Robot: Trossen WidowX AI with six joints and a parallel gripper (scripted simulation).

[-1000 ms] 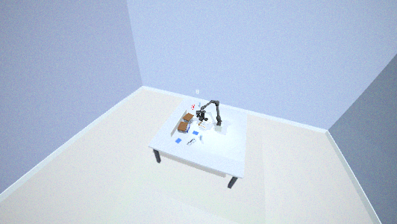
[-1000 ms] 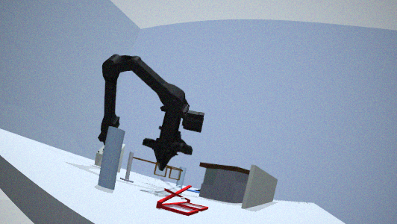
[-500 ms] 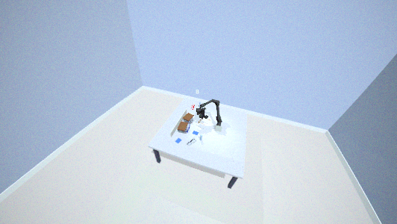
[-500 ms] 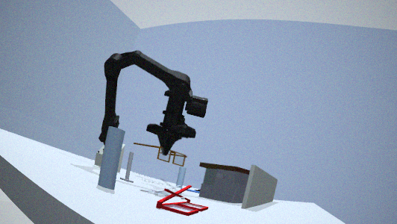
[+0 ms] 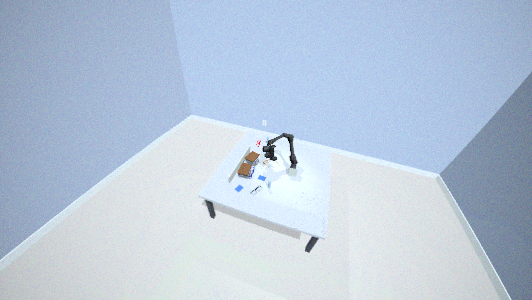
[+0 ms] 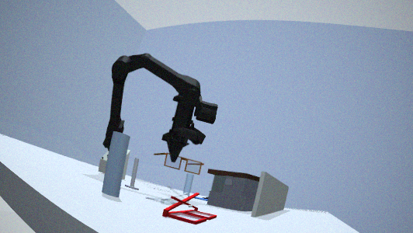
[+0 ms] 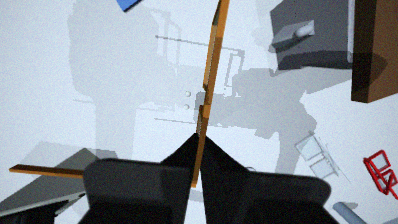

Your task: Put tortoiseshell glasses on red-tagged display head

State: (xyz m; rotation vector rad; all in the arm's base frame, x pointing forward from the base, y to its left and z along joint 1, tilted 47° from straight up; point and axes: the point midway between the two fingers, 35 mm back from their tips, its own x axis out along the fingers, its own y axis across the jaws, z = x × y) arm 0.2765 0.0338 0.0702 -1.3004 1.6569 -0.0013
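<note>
My gripper tip is now 20 cm short of the grey head, 1 cm to the right of it and 6 cm above it. Also, from my gripper tip: slanted panel: 34 cm ahead, 11 cm to the left, 6 cm below; then thin grey post: 20 cm to the right, 9 cm below.
</note>
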